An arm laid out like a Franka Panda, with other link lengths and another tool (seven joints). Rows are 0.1 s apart.
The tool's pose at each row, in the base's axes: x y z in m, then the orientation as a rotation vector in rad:
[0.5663, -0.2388, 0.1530, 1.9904, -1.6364, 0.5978]
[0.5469, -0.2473, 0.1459, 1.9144, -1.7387, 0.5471]
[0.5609, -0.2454, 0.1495, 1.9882, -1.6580, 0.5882]
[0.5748, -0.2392, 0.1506, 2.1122, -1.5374, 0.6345]
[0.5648, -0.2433, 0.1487, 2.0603, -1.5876, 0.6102]
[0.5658, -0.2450, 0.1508, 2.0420, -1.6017, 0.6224]
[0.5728, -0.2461, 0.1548, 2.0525, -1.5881, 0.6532]
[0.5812, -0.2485, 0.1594, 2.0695, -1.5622, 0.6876]
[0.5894, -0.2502, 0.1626, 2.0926, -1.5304, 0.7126]
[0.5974, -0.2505, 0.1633, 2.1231, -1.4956, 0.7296]
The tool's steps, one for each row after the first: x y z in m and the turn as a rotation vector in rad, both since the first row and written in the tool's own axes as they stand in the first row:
[-0.0014, 0.0197, 0.0104, -0.0536, -0.0324, 0.0787]
[0.0019, 0.0060, 0.0067, -0.0021, -0.0135, 0.0125]
[0.0004, -0.0085, 0.0023, 0.0802, -0.0043, -0.0908]
[0.0005, 0.0018, 0.0061, 0.0421, -0.0093, -0.0493]
[0.0033, 0.0013, 0.0056, 0.0401, -0.0010, -0.0322]
[0.0079, -0.0050, 0.0033, 0.0621, 0.0124, -0.0371]
[0.0141, -0.0125, 0.0014, 0.0882, 0.0292, -0.0508]
[0.0189, -0.0200, 0.0001, 0.1119, 0.0413, -0.0720]
[0.0210, -0.0277, 0.0000, 0.1356, 0.0469, -0.0988]

